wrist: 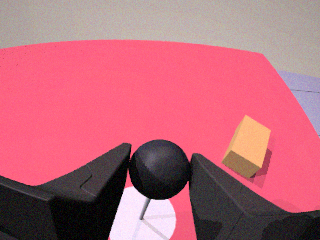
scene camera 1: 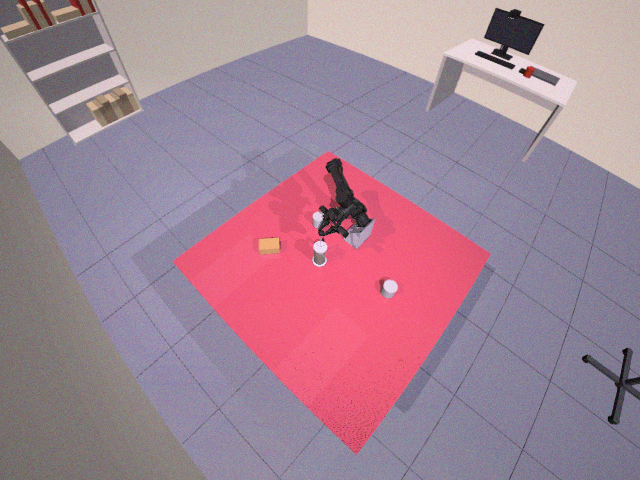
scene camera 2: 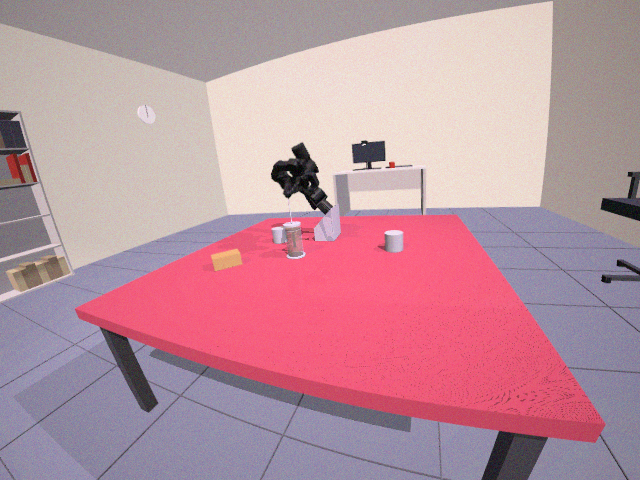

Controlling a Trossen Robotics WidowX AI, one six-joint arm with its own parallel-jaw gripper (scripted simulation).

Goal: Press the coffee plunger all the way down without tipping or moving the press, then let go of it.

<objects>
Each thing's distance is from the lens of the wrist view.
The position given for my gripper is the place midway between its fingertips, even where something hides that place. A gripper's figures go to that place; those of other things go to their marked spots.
my gripper (wrist: 160, 156): 10 cm
orange box (wrist: 245, 153): 40 cm
</objects>
